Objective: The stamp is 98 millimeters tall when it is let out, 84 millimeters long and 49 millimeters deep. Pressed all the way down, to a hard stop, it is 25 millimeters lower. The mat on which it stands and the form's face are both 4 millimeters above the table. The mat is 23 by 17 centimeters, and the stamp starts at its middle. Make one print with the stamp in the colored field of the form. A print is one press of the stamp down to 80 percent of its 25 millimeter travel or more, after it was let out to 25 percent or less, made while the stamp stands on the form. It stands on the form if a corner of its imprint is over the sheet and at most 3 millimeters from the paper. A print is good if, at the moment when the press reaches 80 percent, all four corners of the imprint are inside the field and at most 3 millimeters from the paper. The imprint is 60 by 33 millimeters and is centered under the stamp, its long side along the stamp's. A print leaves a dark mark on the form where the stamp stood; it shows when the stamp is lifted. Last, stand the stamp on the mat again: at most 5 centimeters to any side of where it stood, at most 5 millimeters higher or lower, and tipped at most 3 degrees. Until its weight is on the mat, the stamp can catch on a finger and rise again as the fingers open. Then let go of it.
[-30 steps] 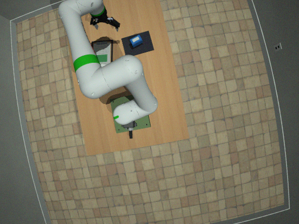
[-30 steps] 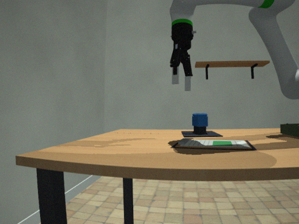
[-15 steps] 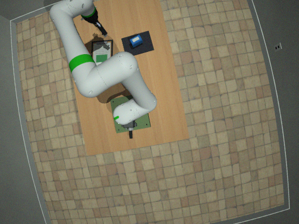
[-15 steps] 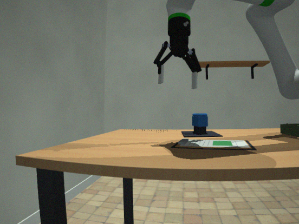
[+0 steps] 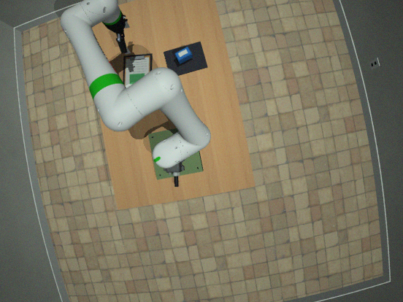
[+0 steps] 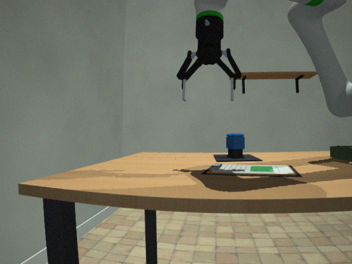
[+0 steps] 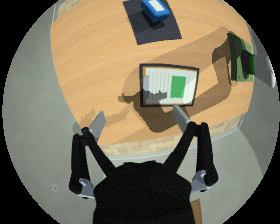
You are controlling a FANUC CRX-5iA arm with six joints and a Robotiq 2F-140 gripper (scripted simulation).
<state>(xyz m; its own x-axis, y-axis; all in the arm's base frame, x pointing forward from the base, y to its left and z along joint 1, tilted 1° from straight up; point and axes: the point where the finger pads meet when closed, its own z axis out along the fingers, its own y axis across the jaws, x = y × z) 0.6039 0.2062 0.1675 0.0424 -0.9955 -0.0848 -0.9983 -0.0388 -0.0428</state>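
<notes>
The blue stamp lies 280 mm to the right of my hand, 160 mm below it and 60 mm behind it. From my hand the other things lie so: form 210 mm below, 110 mm behind, 20 mm to the left; then dark mat 280 mm to the right, 210 mm below, 60 mm behind.
</notes>
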